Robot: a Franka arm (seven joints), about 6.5 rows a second.
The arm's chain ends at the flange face. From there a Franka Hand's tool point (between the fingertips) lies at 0.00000 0.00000 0.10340 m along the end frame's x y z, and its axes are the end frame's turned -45 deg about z.
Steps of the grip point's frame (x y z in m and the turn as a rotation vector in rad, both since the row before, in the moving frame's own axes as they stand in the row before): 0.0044, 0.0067, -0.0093, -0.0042, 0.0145, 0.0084; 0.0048, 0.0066, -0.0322, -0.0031, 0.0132, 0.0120; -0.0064, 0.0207, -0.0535, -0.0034, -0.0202, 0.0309
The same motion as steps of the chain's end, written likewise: 0.0065, 0.0024, -0.0093, 0.0073, 0.0132, 0.0084; 0.0069, 0.0020, -0.0322, 0.0071, 0.0115, 0.0120; 0.0114, 0.0175, -0.0535, -0.0167, -0.0119, 0.0309
